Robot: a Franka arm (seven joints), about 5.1 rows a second.
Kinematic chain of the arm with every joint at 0, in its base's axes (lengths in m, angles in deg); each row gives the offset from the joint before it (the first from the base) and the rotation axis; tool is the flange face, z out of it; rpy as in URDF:
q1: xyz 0 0 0.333 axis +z
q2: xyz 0 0 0 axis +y
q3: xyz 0 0 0.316 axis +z
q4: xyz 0.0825 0 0 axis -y
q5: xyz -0.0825 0 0.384 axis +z
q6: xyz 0 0 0 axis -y
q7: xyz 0.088 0 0 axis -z
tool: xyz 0 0 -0.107 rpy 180 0 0
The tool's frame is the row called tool.
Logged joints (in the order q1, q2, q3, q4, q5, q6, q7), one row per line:
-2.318, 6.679, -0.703, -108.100, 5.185, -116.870, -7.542
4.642, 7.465, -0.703, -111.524, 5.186, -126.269, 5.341
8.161, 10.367, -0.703, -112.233, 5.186, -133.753, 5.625
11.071, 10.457, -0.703, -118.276, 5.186, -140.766, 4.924
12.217, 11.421, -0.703, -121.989, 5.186, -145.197, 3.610
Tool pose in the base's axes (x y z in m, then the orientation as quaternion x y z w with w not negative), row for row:
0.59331, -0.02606, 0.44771, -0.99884, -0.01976, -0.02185, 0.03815
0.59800, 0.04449, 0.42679, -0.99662, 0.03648, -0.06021, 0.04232
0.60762, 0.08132, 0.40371, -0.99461, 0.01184, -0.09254, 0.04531
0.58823, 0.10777, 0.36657, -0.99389, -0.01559, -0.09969, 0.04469
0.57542, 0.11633, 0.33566, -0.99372, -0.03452, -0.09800, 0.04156
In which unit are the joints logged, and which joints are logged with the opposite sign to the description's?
The joints are logged in degrees. Opposite sign: q6.
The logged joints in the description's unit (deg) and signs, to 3 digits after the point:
-2.318, 6.679, -0.703, -108.100, 5.185, 116.870, -7.542
4.642, 7.465, -0.703, -111.524, 5.186, 126.269, 5.341
8.161, 10.367, -0.703, -112.233, 5.186, 133.753, 5.625
11.071, 10.457, -0.703, -118.276, 5.186, 140.766, 4.924
12.217, 11.421, -0.703, -121.989, 5.186, 145.197, 3.610

